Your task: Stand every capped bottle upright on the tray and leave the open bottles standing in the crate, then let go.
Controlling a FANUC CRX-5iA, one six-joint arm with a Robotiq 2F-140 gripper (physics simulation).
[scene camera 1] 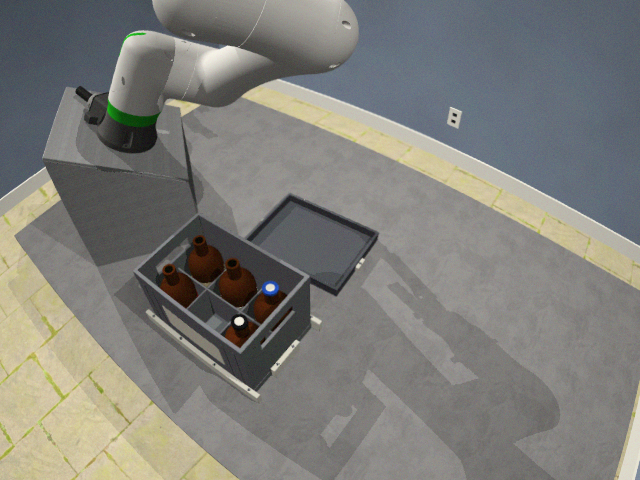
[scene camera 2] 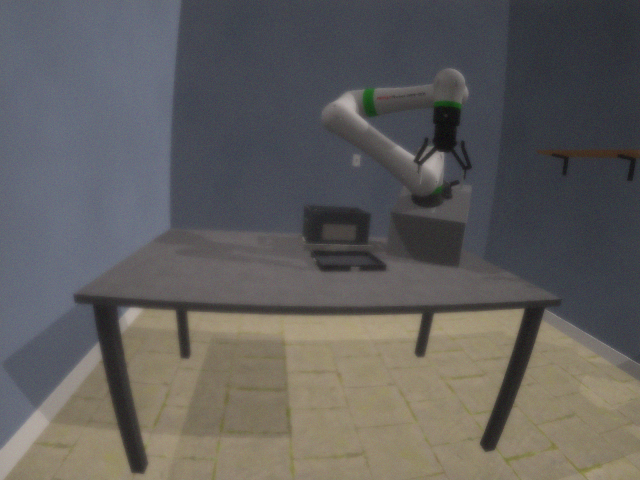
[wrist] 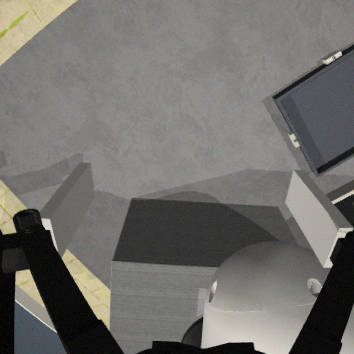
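Where they show: gripper, fingertip midpoint: [scene camera 2: 440, 186] [wrist: 191, 183]; arm's base at its link origin: [scene camera 1: 126, 134] [scene camera 2: 427, 198].
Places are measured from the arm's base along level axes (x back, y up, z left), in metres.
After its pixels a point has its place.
The grey crate [scene camera 1: 268, 356] {x -0.522, y -0.186, z -0.192 m} [scene camera 2: 312, 227] {x -0.516, y -0.160, z -0.063 m} holds three open brown bottles [scene camera 1: 205, 263] {x -0.321, y -0.140, z -0.110 m} [scene camera 1: 178, 291] {x -0.318, y -0.140, z -0.191 m} [scene camera 1: 237, 286] {x -0.409, y -0.139, z -0.120 m}, a brown bottle with a blue-rimmed white cap [scene camera 1: 268, 307] {x -0.486, y -0.135, z -0.130 m} and one with a black-rimmed white cap [scene camera 1: 238, 335] {x -0.478, y -0.125, z -0.209 m}. All five stand upright in separate compartments. One compartment, beside the black-capped bottle, is empty. The dark tray [scene camera 1: 315, 242] {x -0.425, y -0.256, z 0.134 m} [scene camera 2: 348, 259] {x -0.397, y -0.256, z 0.095 m} [wrist: 325, 115] {x -0.362, y -0.256, z 0.135 m} lies flat beside the crate with no bottle on it. My gripper [scene camera 2: 442, 173] [wrist: 191, 183] {x -0.169, y 0.072, z 0.324 m} is wide open and empty, high above the table near the pedestal, away from crate and tray. It does not show in scene camera 1.
The arm's grey pedestal [scene camera 1: 124, 206] {x -0.084, y -0.096, z -0.112 m} [scene camera 2: 426, 235] {x -0.060, y -0.146, z 0.117 m} [wrist: 170, 230] {x -0.009, y -0.156, z 0.162 m} stands on the table [scene camera 1: 465, 310] {x -0.804, y -0.262, z 0.135 m} [scene camera 2: 258, 289] {x -0.775, y -0.262, z 0.380 m} near the crate and tray. Light brackets [scene camera 1: 206, 359] {x -0.409, y -0.232, z -0.248 m} [scene camera 1: 286, 356] {x -0.534, y -0.232, z -0.157 m} edge the crate's base. A wall shelf [scene camera 2: 589, 152] is at the right in scene camera 2.
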